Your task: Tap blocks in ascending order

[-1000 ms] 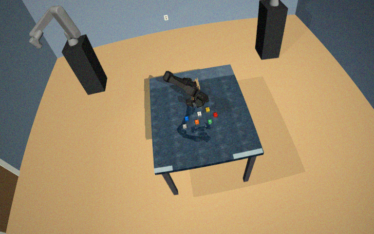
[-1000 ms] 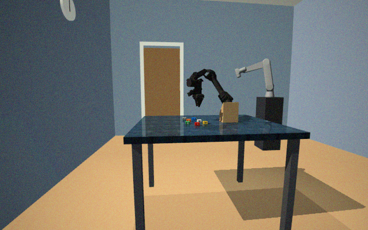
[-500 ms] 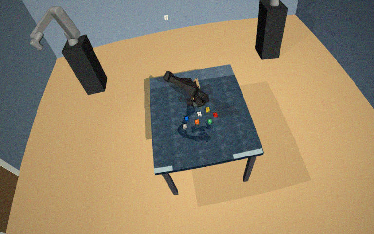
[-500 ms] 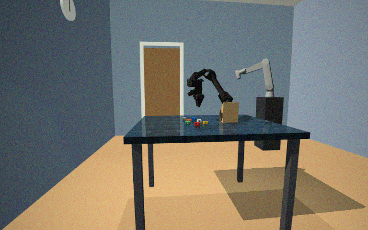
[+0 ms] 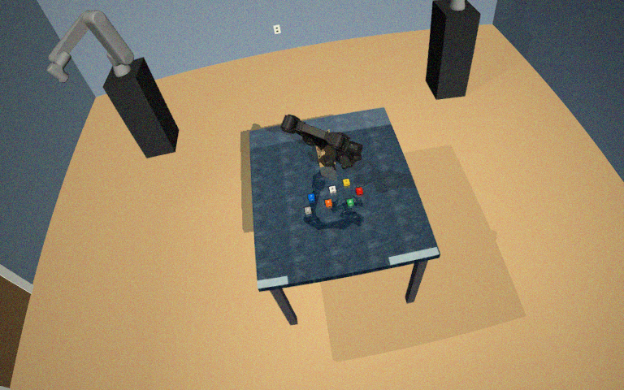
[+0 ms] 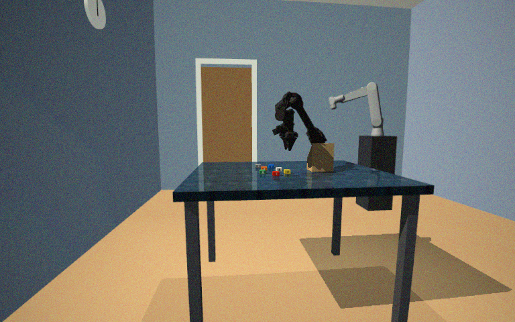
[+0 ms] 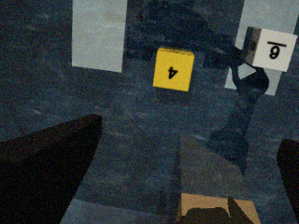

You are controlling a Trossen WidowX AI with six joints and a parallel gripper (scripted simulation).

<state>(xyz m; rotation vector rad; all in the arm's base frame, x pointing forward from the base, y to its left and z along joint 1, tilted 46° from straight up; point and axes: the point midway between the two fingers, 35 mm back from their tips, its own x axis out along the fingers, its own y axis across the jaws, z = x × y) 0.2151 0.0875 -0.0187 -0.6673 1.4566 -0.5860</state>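
The red block is 120 mm below my gripper tip, 80 mm ahead of it and 70 mm to the left of it. From my gripper tip the other things lie so: green block: 140 mm ahead, 120 mm below, 10 mm to the left; then white block: 120 mm below, 70 mm to the right, 40 mm ahead; then yellow block: 120 mm below, 10 mm to the left.
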